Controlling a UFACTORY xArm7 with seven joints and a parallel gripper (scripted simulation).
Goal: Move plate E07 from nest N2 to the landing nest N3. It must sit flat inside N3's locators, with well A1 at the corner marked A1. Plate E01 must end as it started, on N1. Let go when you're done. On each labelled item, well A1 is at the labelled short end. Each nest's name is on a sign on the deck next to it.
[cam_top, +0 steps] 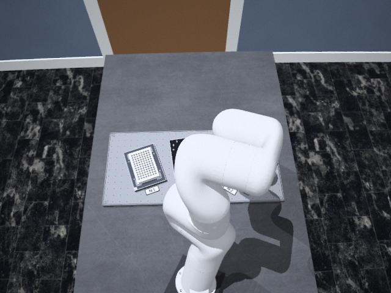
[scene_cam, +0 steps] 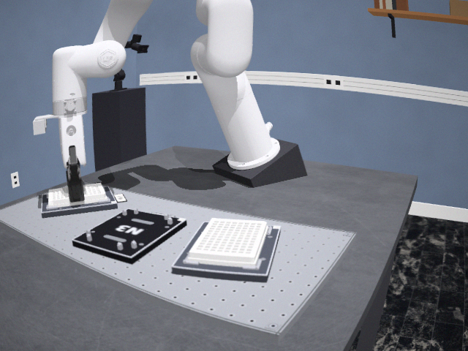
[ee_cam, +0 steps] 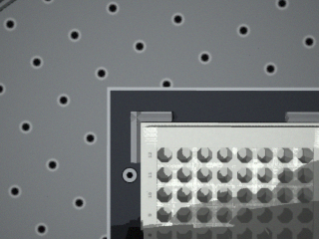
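My gripper is now 2 cm above the nest N2. From my hand the other things lie so: plate E07: 1 cm below; then nest N3: 20 cm to the left, 6 cm ahead, 2 cm below; then plate E01: 37 cm to the left, 4 cm ahead, 1 cm below.
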